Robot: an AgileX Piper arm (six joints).
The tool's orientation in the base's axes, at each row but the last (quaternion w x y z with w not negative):
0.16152, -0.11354, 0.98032, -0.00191
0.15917, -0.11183, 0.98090, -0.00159
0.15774, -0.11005, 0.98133, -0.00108
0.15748, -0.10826, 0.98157, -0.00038
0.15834, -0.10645, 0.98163, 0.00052
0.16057, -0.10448, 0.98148, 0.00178
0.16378, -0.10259, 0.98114, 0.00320
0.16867, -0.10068, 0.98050, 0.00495
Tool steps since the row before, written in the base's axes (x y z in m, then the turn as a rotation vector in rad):
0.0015, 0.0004, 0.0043, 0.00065, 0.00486, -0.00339
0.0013, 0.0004, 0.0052, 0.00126, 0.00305, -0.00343
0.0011, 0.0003, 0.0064, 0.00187, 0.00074, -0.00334
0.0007, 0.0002, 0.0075, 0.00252, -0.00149, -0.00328
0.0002, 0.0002, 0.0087, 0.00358, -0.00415, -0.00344
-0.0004, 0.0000, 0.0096, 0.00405, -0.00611, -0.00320
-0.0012, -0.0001, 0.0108, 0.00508, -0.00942, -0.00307
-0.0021, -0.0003, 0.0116, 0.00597, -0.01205, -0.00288
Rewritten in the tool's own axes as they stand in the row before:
-0.0028, -0.0001, -0.0036, -0.00061, 0.00473, 0.00358
-0.0029, -0.0001, -0.0045, -0.00077, 0.00283, 0.00375
-0.0031, -0.0002, -0.0057, -0.00086, 0.00044, 0.00378
-0.0030, -0.0002, -0.0069, -0.00101, -0.00188, 0.00385
-0.0029, -0.0001, -0.0082, -0.00138, -0.00469, 0.00424
-0.0027, -0.0002, -0.0092, -0.00149, -0.00671, 0.00408
-0.0023, -0.0002, -0.0106, -0.00183, -0.01017, 0.00416
-0.0019, -0.0002, -0.0116, -0.00219, -0.01292, 0.00416

